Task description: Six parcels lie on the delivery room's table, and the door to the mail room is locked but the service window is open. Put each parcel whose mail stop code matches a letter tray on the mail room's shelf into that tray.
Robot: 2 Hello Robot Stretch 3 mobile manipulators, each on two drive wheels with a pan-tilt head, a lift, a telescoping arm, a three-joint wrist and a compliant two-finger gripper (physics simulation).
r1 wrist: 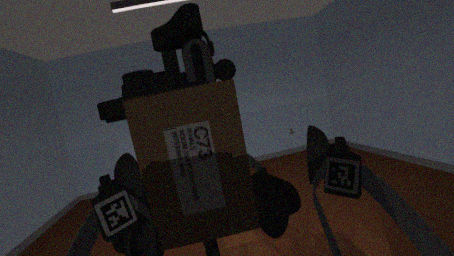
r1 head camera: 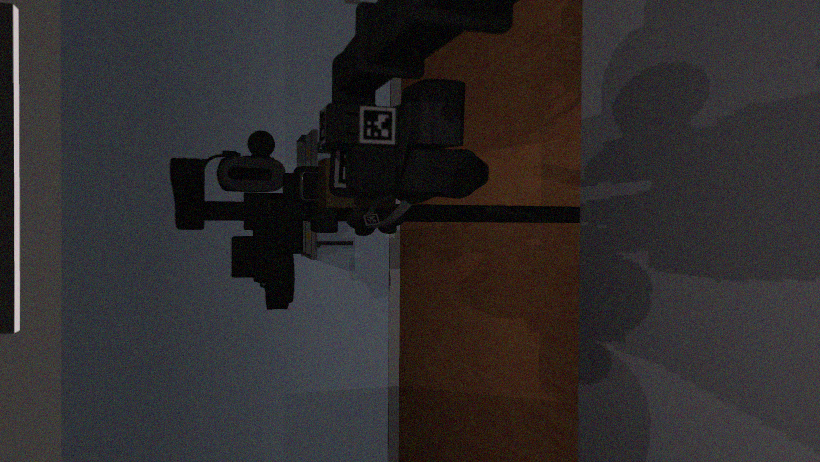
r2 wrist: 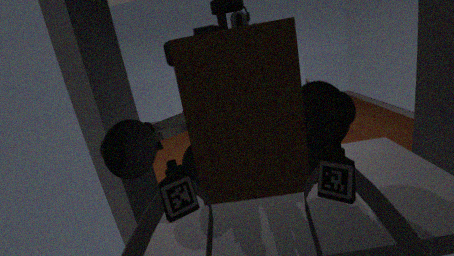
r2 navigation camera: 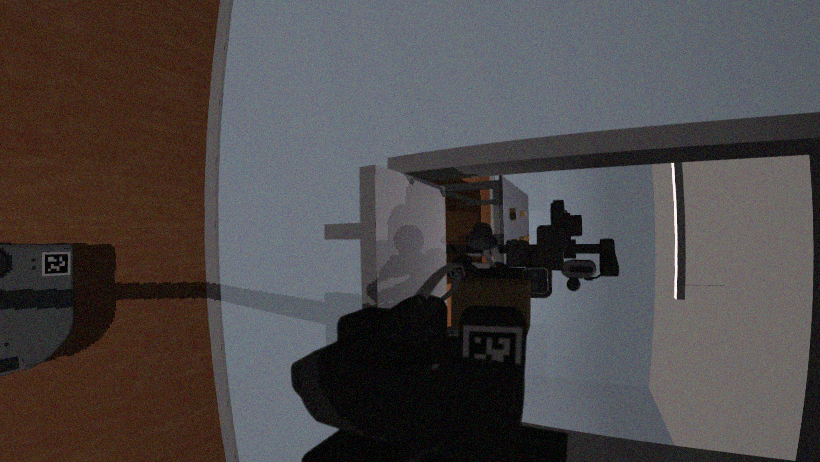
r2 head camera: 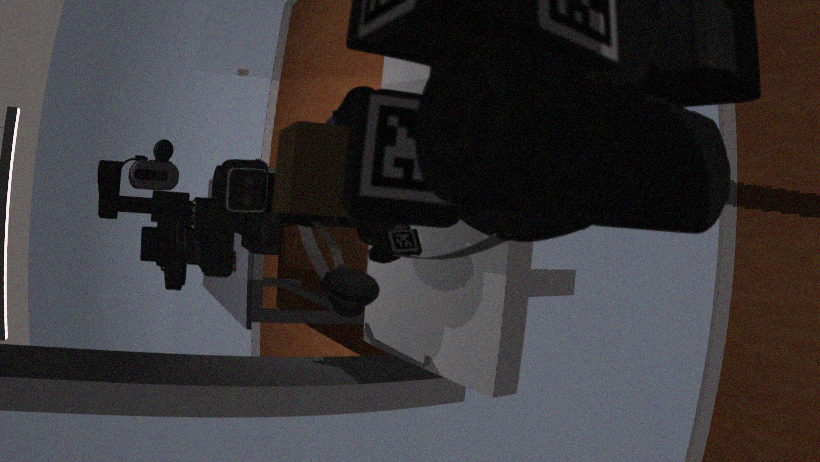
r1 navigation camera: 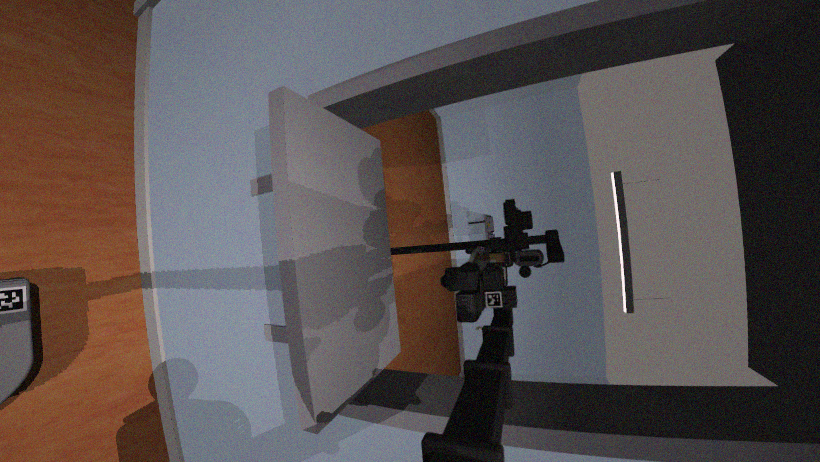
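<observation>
A brown parcel [r1 head camera: 338,198] [r1 navigation camera: 498,257] [r1 wrist: 195,115] [r2 head camera: 312,169] [r2 navigation camera: 493,298] [r2 wrist: 240,110] is upright in the air above the service window's sill; its label reads C73 in the r1 wrist view. The r2 gripper [r2 wrist: 255,135] is shut on it from the window side. The r1 gripper [r1 wrist: 222,162] is open around the parcel's far side; in the r1 wrist view a clear gap separates its right finger from the parcel, while its left finger is close beside it. The label faces r1. Tray codes are not readable in these views.
The window frame [r2 head camera: 229,396] [r2 navigation camera: 602,137] and the light sill [r1 navigation camera: 332,229] [r2 navigation camera: 410,229] [r2 wrist: 275,230] lie close around the arms. Robot r2 [r1 head camera: 275,218] and robot r1 [r2 head camera: 172,212] [r2 navigation camera: 562,229] face each other. Behind r1 stands grey furniture [r2 head camera: 226,286] [r2 navigation camera: 513,192] bearing small brown and yellow items.
</observation>
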